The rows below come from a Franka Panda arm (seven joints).
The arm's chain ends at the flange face. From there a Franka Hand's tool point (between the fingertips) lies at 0.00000 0.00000 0.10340 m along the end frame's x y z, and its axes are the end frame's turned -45 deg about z.
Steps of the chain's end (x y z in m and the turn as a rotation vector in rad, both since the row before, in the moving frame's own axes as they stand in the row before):
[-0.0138, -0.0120, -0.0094, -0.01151, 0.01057, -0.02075]
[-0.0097, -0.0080, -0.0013, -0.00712, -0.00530, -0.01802]
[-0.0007, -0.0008, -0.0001, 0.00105, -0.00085, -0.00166]
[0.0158, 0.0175, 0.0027, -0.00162, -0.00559, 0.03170]
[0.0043, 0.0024, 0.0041, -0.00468, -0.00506, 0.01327]
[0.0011, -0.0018, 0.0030, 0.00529, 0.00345, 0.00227]
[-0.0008, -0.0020, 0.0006, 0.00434, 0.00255, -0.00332]
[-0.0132, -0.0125, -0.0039, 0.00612, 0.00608, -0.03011]
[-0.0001, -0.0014, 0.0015, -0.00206, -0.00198, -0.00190]
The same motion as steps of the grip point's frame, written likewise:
[-0.0013, -0.0166, -0.0094, -0.01561, -0.00066, -0.02075]
[-0.0021, -0.0124, -0.0013, -0.00129, -0.00878, -0.01802]
[0.0001, -0.0012, -0.0001, 0.00134, 0.00014, -0.00166]
[-0.0017, 0.0232, 0.0027, 0.00281, -0.00510, 0.03170]
[0.0006, 0.0047, 0.0041, 0.00027, -0.00689, 0.01327]
[0.0027, -0.0006, 0.0030, 0.00130, 0.00618, 0.00227]
[0.0014, -0.0021, 0.0006, 0.00127, 0.00487, -0.00332]
[0.0004, -0.0182, -0.0039, 0.00003, 0.00863, -0.03011]
[0.0006, -0.0011, 0.0015, -0.00006, -0.00286, -0.00190]

